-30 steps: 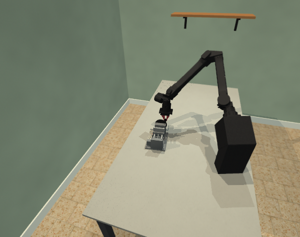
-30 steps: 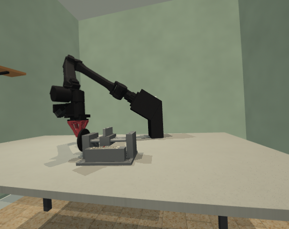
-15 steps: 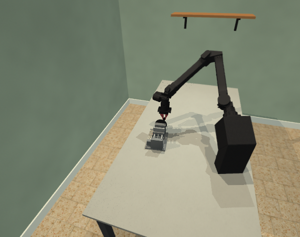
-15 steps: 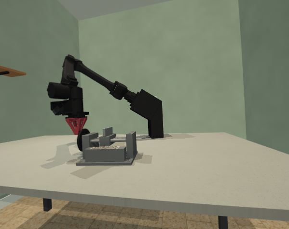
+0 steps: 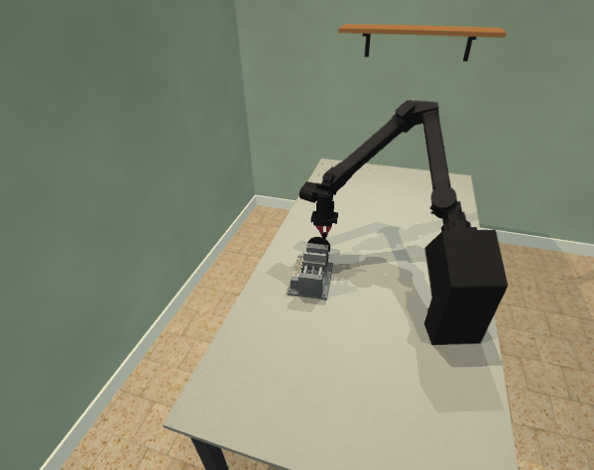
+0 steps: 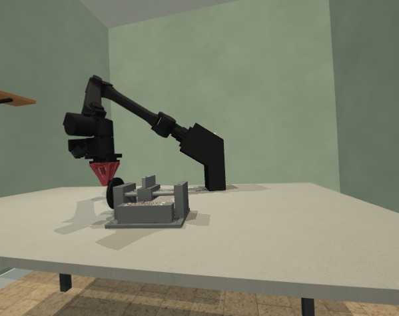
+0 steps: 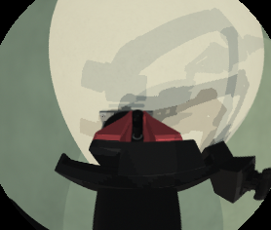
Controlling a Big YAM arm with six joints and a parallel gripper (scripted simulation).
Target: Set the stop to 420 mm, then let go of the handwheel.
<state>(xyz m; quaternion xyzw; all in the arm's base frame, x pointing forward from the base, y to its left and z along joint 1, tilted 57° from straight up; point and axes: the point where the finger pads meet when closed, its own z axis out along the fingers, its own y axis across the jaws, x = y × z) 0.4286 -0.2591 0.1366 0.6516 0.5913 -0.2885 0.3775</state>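
Now: the sliding stop block 50 mm ahead of my hand, 140 mm to the left of it and 20 mm below it.
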